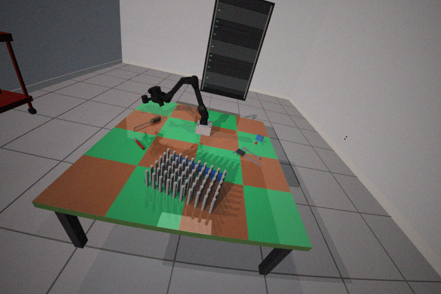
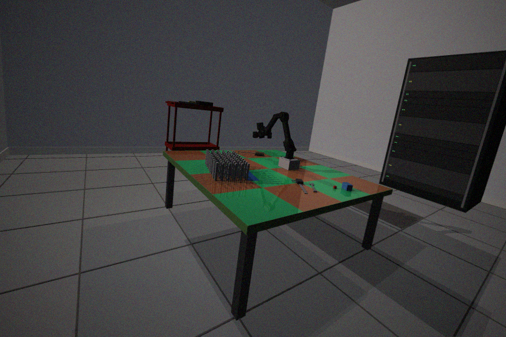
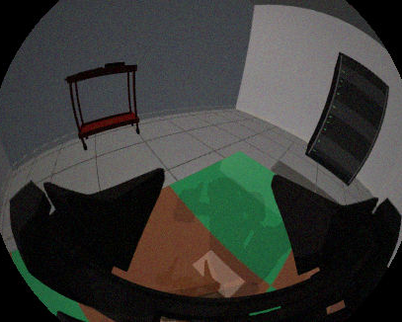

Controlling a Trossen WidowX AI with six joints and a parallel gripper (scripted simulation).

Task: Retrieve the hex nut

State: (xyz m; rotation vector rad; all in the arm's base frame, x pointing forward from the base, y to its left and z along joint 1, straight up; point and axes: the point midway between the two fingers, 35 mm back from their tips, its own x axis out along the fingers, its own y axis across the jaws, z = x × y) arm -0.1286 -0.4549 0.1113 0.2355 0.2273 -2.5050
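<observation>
My gripper tip is 180 mm short of the hook tool, 10 mm to the right of it and 170 mm above it. The rest, counted from my gripper tip: grey wrench (400 mm ahead, 870 mm to the left, 180 mm below); then red pen-like tool (410 mm ahead, 10 mm to the left, 180 mm below); then blue taped strip (610 mm ahead, 430 mm to the left, 180 mm below).
</observation>
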